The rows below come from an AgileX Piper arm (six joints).
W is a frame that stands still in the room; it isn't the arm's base.
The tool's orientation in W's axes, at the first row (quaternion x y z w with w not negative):
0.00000 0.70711 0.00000 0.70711
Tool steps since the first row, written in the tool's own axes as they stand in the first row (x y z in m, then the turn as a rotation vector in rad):
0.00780 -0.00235 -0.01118 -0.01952 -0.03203 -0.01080
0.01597 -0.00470 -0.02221 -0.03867 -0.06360 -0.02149
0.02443 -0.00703 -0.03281 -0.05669 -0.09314 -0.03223
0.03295 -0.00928 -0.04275 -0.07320 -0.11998 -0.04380
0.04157 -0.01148 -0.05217 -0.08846 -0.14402 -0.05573
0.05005 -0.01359 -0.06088 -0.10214 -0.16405 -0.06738
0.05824 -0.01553 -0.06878 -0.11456 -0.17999 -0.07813
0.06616 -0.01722 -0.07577 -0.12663 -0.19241 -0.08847
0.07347 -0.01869 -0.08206 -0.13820 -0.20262 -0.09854
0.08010 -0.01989 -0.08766 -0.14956 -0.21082 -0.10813
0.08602 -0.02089 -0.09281 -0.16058 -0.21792 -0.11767
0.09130 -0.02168 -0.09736 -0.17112 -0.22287 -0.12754
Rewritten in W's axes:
-0.01118 -0.00235 -0.00780 -0.01080 -0.03203 0.01952
-0.02221 -0.00470 -0.01597 -0.02149 -0.06360 0.03867
-0.03281 -0.00703 -0.02443 -0.03223 -0.09314 0.05669
-0.04275 -0.00928 -0.03295 -0.04380 -0.11998 0.07320
-0.05217 -0.01148 -0.04157 -0.05573 -0.14402 0.08846
-0.06088 -0.01359 -0.05005 -0.06738 -0.16405 0.10214
-0.06878 -0.01553 -0.05824 -0.07813 -0.17999 0.11456
-0.07577 -0.01722 -0.06616 -0.08847 -0.19241 0.12663
-0.08206 -0.01869 -0.07347 -0.09854 -0.20262 0.13820
-0.08766 -0.01989 -0.08010 -0.10813 -0.21082 0.14956
-0.09281 -0.02089 -0.08602 -0.11767 -0.21792 0.16058
-0.09736 -0.02168 -0.09130 -0.12754 -0.22287 0.17112

